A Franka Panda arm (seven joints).
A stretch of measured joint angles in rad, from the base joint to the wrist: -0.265, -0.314, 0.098, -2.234, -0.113, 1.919, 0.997; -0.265, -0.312, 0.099, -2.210, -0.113, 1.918, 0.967; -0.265, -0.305, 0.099, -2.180, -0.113, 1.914, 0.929; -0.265, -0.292, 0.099, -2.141, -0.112, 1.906, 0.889; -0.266, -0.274, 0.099, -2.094, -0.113, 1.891, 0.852; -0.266, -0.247, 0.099, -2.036, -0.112, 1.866, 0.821; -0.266, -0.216, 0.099, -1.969, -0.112, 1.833, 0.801; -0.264, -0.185, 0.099, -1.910, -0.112, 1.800, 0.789; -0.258, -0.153, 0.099, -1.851, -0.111, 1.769, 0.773; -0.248, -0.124, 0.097, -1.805, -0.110, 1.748, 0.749; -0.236, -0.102, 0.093, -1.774, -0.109, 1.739, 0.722; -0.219, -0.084, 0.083, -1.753, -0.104, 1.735, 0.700; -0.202, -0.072, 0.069, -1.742, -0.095, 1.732, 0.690; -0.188, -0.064, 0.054, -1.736, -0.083, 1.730, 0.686; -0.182, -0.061, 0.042, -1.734, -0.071, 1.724, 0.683; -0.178, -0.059, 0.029, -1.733, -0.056, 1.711, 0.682; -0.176, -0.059, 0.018, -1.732, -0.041, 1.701, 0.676; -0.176, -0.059, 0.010, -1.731, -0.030, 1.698, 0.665; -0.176, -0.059, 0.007, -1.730, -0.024, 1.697, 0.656; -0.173, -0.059, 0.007, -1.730, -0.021, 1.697, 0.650; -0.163, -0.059, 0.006, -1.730, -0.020, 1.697, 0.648; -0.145, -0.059, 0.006, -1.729, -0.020, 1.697, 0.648
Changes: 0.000, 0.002, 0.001, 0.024, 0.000, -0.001, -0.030; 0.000, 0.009, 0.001, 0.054, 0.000, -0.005, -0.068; 0.000, 0.022, 0.001, 0.093, 0.001, -0.013, -0.108; -0.001, 0.040, 0.001, 0.140, 0.000, -0.028, -0.145; -0.001, 0.067, 0.001, 0.198, 0.001, -0.053, -0.176; -0.001, 0.098, 0.001, 0.265, 0.001, -0.086, -0.196; 0.001, 0.129, 0.001, 0.324, 0.001, -0.119, -0.208; 0.007, 0.161, 0.001, 0.383, 0.002, -0.150, -0.224; 0.017, 0.190, -0.001, 0.429, 0.003, -0.171, -0.248; 0.029, 0.212, -0.005, 0.460, 0.004, -0.180, -0.275; 0.046, 0.230, -0.015, 0.481, 0.009, -0.184, -0.297; 0.063, 0.242, -0.029, 0.492, 0.018, -0.187, -0.307; 0.077, 0.250, -0.044, 0.498, 0.030, -0.189, -0.311; 0.083, 0.253, -0.056, 0.500, 0.042, -0.195, -0.314; 0.087, 0.255, -0.069, 0.501, 0.057, -0.208, -0.315; 0.089, 0.255, -0.080, 0.502, 0.072, -0.218, -0.321; 0.089, 0.255, -0.088, 0.503, 0.083, -0.221, -0.332; 0.089, 0.255, -0.091, 0.504, 0.089, -0.222, -0.341; 0.092, 0.255, -0.091, 0.504, 0.092, -0.222, -0.347; 0.102, 0.255, -0.092, 0.504, 0.093, -0.222, -0.349; 0.120, 0.255, -0.092, 0.505, 0.093, -0.222, -0.349
